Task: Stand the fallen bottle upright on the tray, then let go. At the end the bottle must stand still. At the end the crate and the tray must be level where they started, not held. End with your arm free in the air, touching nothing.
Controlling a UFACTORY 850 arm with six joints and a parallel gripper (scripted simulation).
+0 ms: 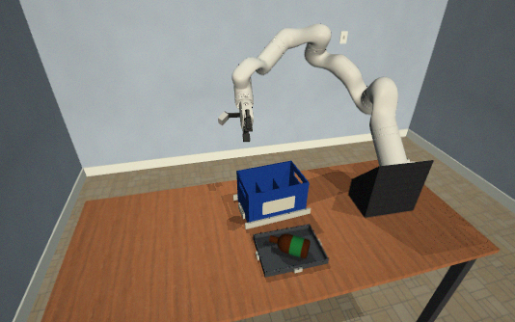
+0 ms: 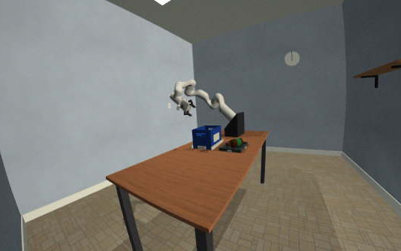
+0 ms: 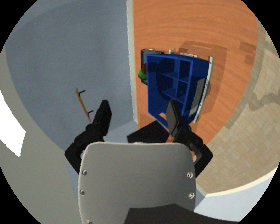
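My gripper is now 360 mm to the right of the bottle, 300 mm above it and 110 mm past it. Also, from my hand: blue crate (260 mm below, 90 mm to the left, 90 mm behind); tray (360 mm to the left, 330 mm below, 110 mm behind).
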